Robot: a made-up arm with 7 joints.
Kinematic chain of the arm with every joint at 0, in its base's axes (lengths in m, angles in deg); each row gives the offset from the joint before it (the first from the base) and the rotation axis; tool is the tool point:
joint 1: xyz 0 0 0.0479 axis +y
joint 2: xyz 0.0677 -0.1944 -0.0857 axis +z
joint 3: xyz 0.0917 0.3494 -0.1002 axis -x
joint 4: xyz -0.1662 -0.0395 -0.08 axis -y
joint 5: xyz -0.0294 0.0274 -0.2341 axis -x
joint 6: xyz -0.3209 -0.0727 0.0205 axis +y
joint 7: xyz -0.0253 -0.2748 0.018 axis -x
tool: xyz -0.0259 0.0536 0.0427
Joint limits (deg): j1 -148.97..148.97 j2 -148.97..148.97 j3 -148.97..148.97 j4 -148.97..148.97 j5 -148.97..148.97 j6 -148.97..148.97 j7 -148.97..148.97
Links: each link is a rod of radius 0.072 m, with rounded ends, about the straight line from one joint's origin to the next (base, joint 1, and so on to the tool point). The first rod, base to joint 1, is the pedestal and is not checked.
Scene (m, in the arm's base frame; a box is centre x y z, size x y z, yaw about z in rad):
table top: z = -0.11
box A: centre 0.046 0.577 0.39 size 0.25 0.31 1 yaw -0.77
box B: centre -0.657 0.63 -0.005 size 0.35 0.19 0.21 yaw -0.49
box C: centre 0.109 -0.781 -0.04 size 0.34 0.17 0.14 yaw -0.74
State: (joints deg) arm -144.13 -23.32 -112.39 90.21 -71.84 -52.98 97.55
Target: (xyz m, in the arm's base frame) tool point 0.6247 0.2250 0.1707
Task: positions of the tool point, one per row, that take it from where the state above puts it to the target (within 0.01 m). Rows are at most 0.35 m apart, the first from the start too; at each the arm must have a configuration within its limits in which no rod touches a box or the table.
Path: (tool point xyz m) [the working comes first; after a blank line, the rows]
Joints at the target: -122.13 -6.66 -51.85 19.91 32.81 -76.49 103.18
Straight joint move there: touches box A.

1: -0.3788 0.2362 0.8409
2: -0.0795 0.1136 0.9616
3: 0.2233 -0.0199 0.9358
4: 0.4663 -0.1440 0.7899
5: 0.6136 -0.2452 0.5760
6: 0.6451 -0.1004 0.6232
7: 0.6583 0.0436 0.6284
8: 0.6603 0.1703 0.5928
9: 0.6575 0.2653 0.5236
10: 0.6536 0.3191 0.4327
11: 0.6493 0.3277 0.3344
12: 0.6414 0.2935 0.2434
13: 0.6247 0.2250 0.1707

